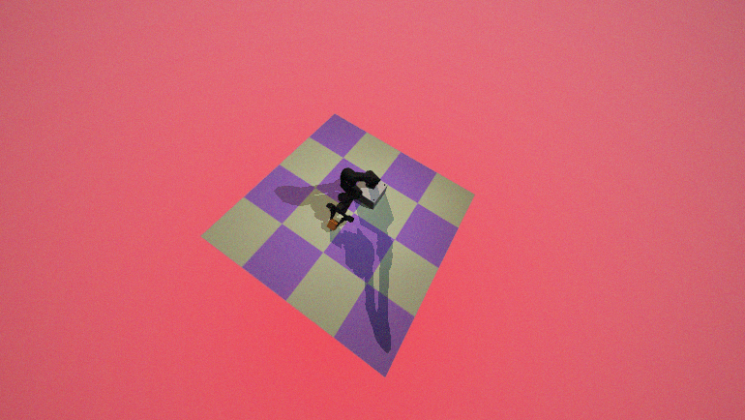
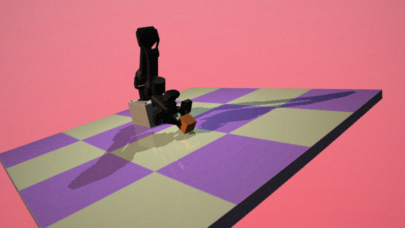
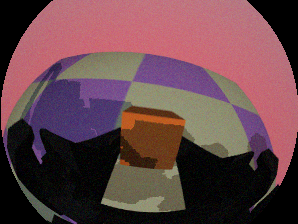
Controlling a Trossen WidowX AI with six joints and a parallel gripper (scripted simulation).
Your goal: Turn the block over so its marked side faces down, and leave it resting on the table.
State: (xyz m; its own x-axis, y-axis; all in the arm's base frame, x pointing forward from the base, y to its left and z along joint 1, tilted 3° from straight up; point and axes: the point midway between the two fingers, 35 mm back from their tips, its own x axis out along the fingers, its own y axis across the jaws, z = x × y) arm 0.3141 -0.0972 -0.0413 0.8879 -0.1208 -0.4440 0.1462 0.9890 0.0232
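Right now the orange block is 1 cm below my gripper tip.
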